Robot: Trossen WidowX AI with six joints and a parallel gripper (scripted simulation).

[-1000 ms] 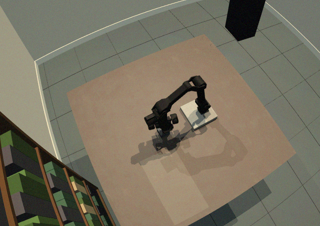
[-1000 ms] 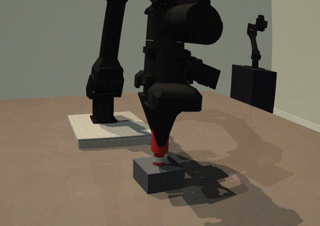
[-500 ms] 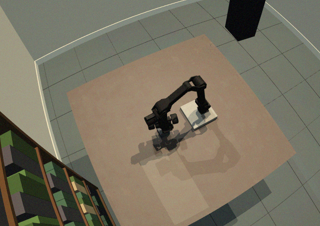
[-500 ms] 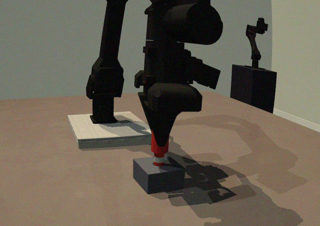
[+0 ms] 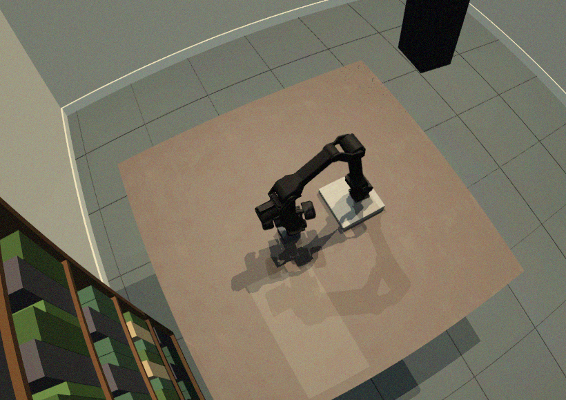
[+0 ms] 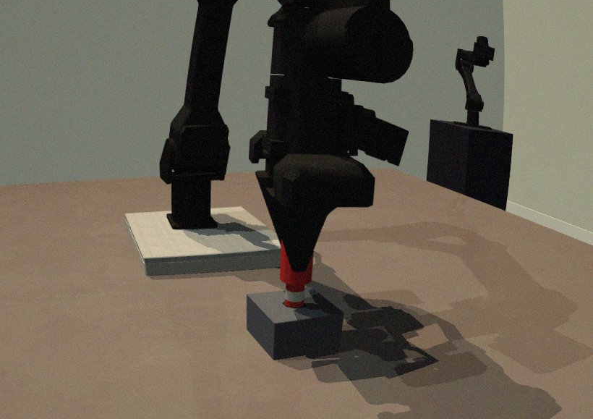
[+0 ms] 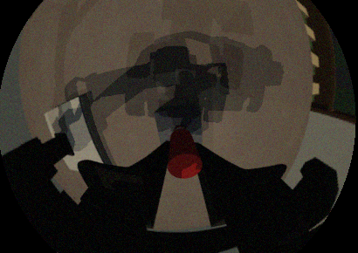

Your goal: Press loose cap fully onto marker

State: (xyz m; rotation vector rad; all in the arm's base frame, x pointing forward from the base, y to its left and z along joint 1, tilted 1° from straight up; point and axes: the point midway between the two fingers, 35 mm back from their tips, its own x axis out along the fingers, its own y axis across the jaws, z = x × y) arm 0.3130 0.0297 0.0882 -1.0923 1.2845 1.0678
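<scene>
Now: the red cap 10 mm above my gripper tip. Also, from my gripper tip: dark grey holder block: 60 mm below.
</scene>
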